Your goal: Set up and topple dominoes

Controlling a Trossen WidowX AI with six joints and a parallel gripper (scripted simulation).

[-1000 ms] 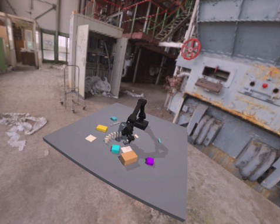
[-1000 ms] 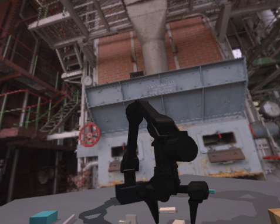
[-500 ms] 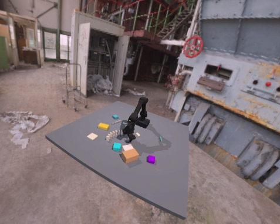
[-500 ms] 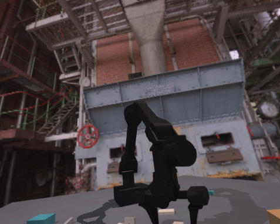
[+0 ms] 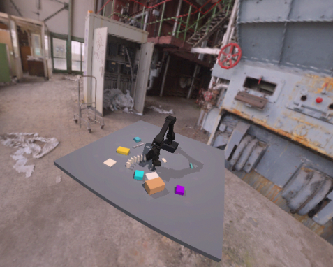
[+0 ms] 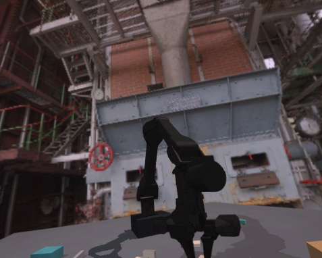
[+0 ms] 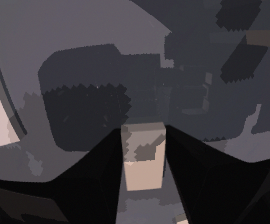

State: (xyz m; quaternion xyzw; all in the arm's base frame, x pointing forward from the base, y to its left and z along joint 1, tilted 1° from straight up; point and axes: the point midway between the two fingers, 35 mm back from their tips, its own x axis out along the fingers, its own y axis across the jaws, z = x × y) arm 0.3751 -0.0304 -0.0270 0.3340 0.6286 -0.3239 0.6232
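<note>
Right now my gripper tip is 280 mm to the right of the purple cube, 170 mm short of it and 10 mm below it. The rest, counted from my gripper tip: teal cube (180 mm ahead, 50 mm to the right, 20 mm above); white tile (140 mm ahead, 50 mm to the left); orange box (240 mm ahead, 100 mm to the left, 30 mm above).
</note>
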